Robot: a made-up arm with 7 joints.
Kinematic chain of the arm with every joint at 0, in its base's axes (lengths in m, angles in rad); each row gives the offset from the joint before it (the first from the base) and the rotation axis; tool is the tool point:
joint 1: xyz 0 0 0.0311 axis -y
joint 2: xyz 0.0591 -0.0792 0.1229 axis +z
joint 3: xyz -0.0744 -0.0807 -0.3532 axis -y
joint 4: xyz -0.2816 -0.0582 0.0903 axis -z
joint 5: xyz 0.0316 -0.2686 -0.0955 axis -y
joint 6: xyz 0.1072 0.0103 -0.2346 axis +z
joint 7: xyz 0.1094 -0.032 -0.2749 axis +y
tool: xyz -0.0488 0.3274 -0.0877
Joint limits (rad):
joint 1: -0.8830..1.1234
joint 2: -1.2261..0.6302
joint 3: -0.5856..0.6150
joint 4: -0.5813..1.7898
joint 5: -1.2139..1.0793
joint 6: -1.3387..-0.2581
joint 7: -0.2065..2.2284
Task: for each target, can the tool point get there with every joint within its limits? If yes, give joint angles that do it. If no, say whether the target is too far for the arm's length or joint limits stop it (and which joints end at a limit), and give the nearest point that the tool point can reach.
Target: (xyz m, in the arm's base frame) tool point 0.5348 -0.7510 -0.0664
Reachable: yes | joints 0.9271 0.1929 -0.0327 0.7618 0.6500 -0.9001 0.1079
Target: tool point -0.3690 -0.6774 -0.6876
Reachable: yes | joints -0.3132 -0.0876 0.4183 1.5616 0.3013 -0.3953 -0.0028
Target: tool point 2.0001 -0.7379 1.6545
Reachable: no: too far | nearest point 0.8327 -0.4929 0.3666 | short by 1.755 m
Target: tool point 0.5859 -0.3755 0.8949
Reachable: no: joint limits stop it (at a limit: joint 1, joint 2, joint 3, joint 6, joint 7) | nearest point 0.5006 -0.3746 0.5535 | short by 0.352 m
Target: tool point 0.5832 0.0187 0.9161
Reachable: no: joint limits stop it (at a limit: joint 1, joint 2, joint 3, joint 6, joint 7) | nearest point 0.4846 -0.1181 0.5151 | short by 0.435 m
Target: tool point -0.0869 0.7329 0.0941
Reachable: no: joint limits stop it (at a limit: joint 1, joint 2, joint 3, joint 5, joint 6) | nearest point -0.2488 0.7088 0.0269 | short by 0.177 m
